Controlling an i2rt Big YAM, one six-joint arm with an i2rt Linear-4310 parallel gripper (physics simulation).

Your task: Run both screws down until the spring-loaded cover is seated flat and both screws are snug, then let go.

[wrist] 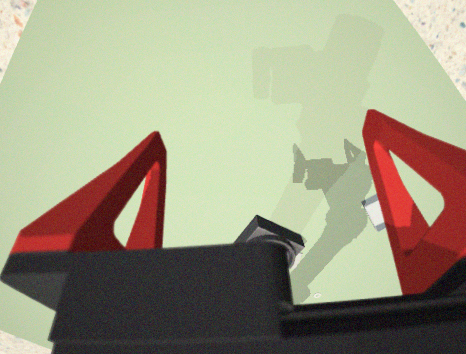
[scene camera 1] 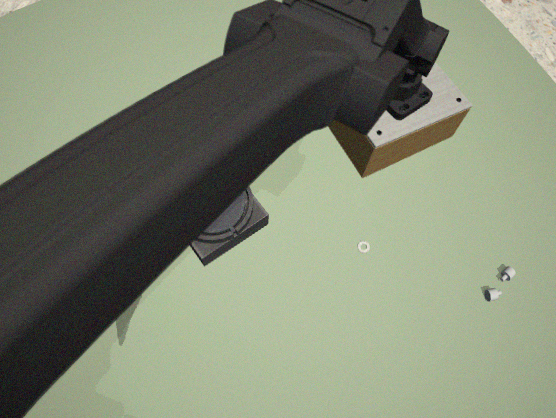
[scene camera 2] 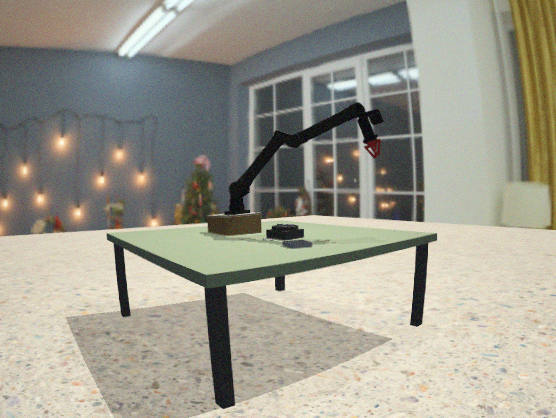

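Seen in the pictures: gripper, fingertip midpoint: (wrist: pixel 262 130) (scene camera 2: pixel 376 156); arm's base, origin of the base link: (scene camera 2: pixel 237 213).
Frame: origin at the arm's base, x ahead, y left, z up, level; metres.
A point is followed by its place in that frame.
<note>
A dark square base (scene camera 1: pixel 204 254) {x 0.408, y 0.039, z -0.061 m} (scene camera 2: pixel 285 234) {x 0.408, y -0.082, z -0.075 m} (wrist: pixel 279 231) {x 0.414, y -0.015, z -0.076 m} lies on the table with the round grey cover (scene camera 1: pixel 227 216) {x 0.347, y 0.014, z -0.048 m} on it. My arm hides part of the cover in scene camera 1, and the two cover screws do not show there. In the wrist view my gripper body hides most of the base. Whether the cover is seated flat cannot be told. My gripper (scene camera 2: pixel 374 156) {x 0.698, y 0.269, z 0.281 m} (wrist: pixel 262 130) {x 0.698, y 0.269, z 0.281 m} is open and empty, high above the table and well away from the base.
My arm (scene camera 1: pixel 175 175) {x 0.455, y 0.189, z 0.471 m} (scene camera 2: pixel 325 129) {x 0.474, y 0.154, z 0.419 m} spans over the base. A wooden block (scene camera 1: pixel 420 135) {x 0.007, y 0.091, z -0.028 m} (scene camera 2: pixel 235 224) {x 0.080, y -0.086, z -0.047 m} carries the arm. A white ring (scene camera 1: pixel 359 247) {x 0.196, y 0.166, z -0.099 m} and two small loose screw-like pieces (scene camera 1: pixel 509 273) {x 0.027, y 0.362, z -0.081 m} (scene camera 1: pixel 492 294) {x 0.078, y 0.367, z -0.081 m} lie on the table. A flat tray (scene camera 2: pixel 297 244) {x 0.607, y -0.240, z -0.086 m} (wrist: pixel 373 212) {x 0.546, y -0.191, z -0.100 m} lies near the base.
</note>
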